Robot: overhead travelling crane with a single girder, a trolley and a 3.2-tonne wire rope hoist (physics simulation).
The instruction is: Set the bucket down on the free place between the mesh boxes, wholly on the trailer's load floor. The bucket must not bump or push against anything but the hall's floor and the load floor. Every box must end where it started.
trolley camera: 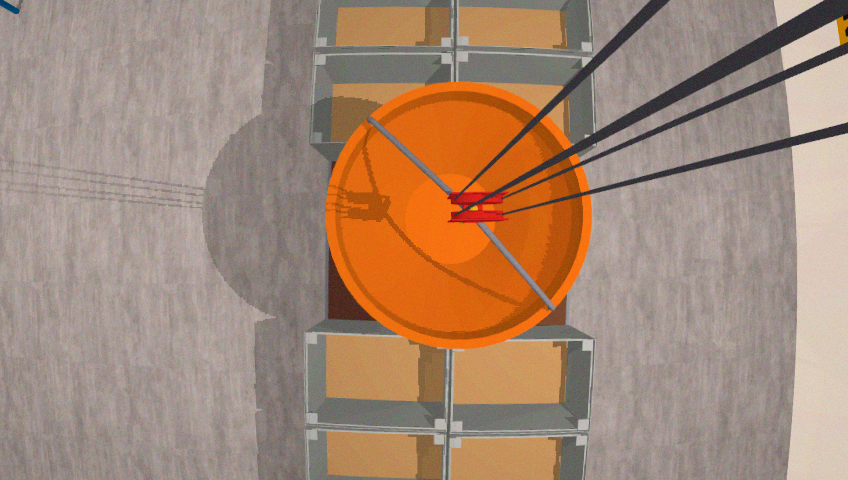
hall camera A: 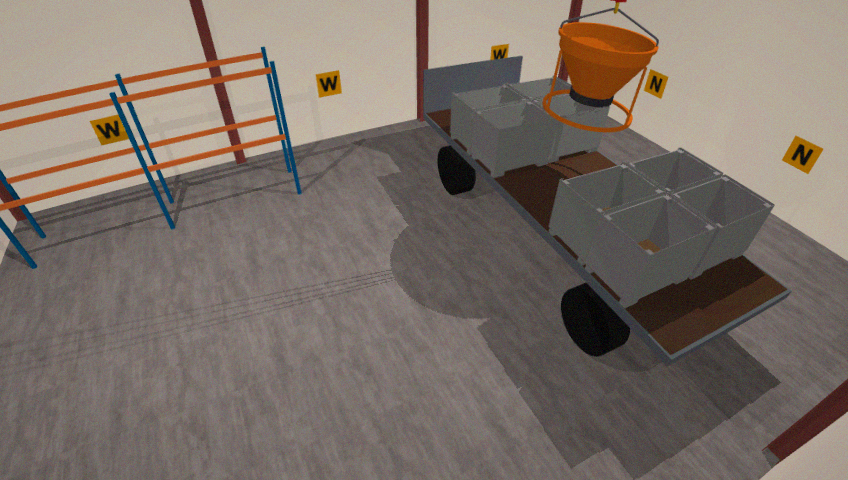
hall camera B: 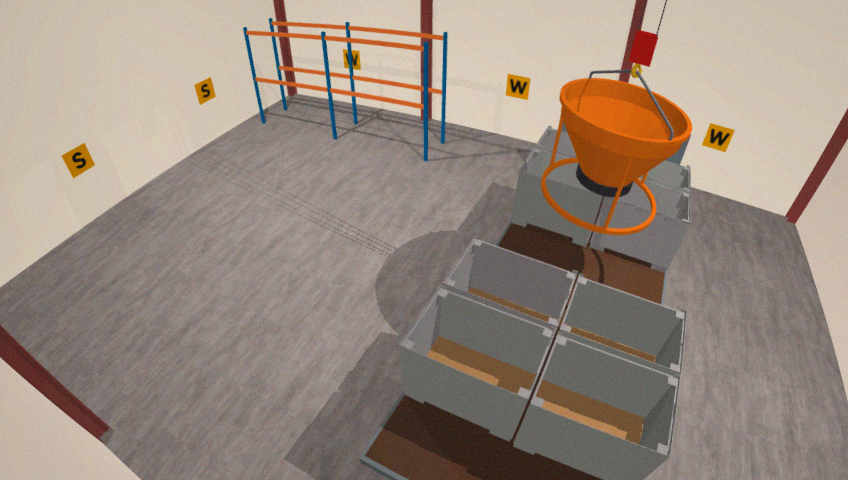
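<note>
The orange bucket [hall camera A: 604, 62] [hall camera B: 624, 127] [trolley camera: 428, 255] hangs in the air by its grey bail from my hook [hall camera A: 617, 7] [hall camera B: 636, 71] [trolley camera: 473, 207], which holds the bail. In hall camera A it looks slightly tilted. Its foot ring shows above the trailer. Seen from above, it covers most of the gap between two groups of grey mesh boxes; its rim overlaps the upper group [trolley camera: 380, 68] and the lower group [trolley camera: 380, 413] in that view. Brown load floor [hall camera A: 529, 193] [hall camera B: 636, 276] [trolley camera: 345, 300] shows between the groups. The foot ring is hidden in the trolley view.
The trailer's grey headboard [hall camera A: 470, 83] stands behind the far boxes [hall camera A: 484, 130] [hall camera B: 550, 199]. The near boxes [hall camera A: 624, 255] [hall camera B: 461, 383] stand toward the trailer's open end. A blue and orange rack [hall camera A: 142, 151] [hall camera B: 330, 95] stands by the W wall. The N wall [hall camera A: 726, 89] is beyond the trailer.
</note>
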